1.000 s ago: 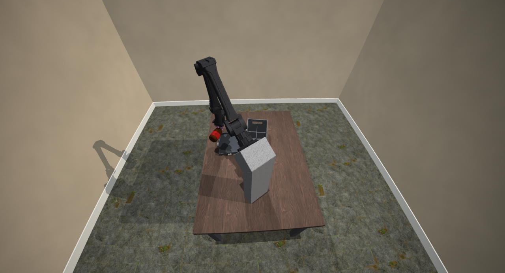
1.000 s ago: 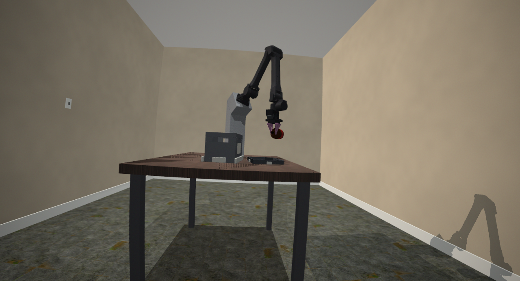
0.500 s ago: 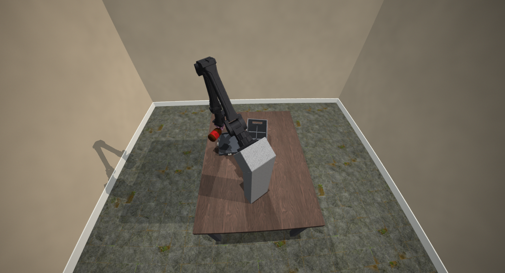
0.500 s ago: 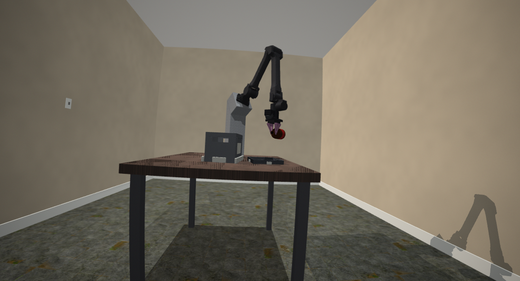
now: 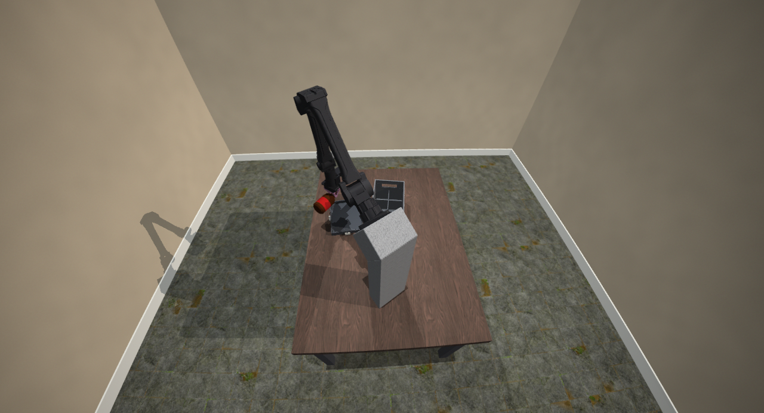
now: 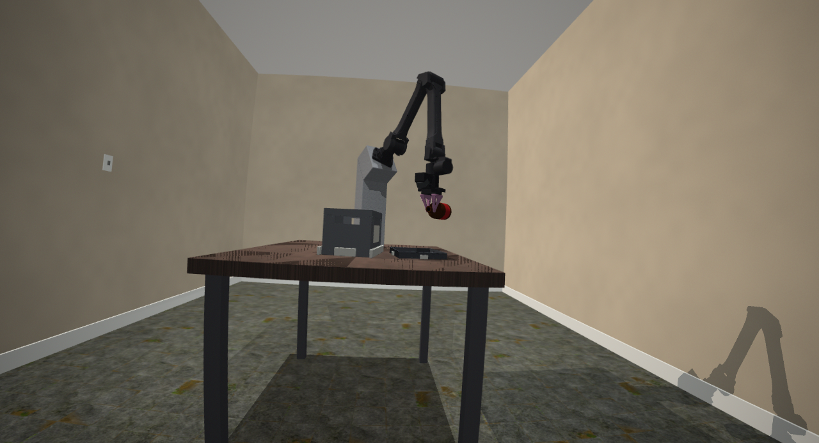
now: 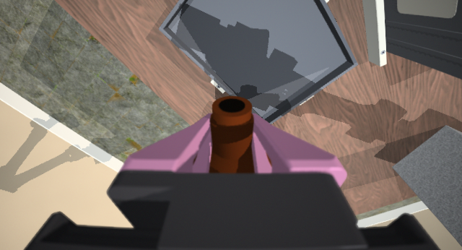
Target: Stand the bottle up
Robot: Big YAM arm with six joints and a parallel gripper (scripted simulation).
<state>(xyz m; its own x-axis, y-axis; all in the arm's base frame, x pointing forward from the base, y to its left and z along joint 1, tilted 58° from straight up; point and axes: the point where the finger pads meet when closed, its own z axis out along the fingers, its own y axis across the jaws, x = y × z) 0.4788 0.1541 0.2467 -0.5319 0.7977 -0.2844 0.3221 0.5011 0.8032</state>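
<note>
Now: hand 5 cm past the brown bottle and 3 cm to the right of it. Round my hand: dark grey tray: 1 cm behind, 5 cm to the right, 18 cm below; dark crate: 2 cm ahead, 31 cm to the right, 11 cm below.
</note>
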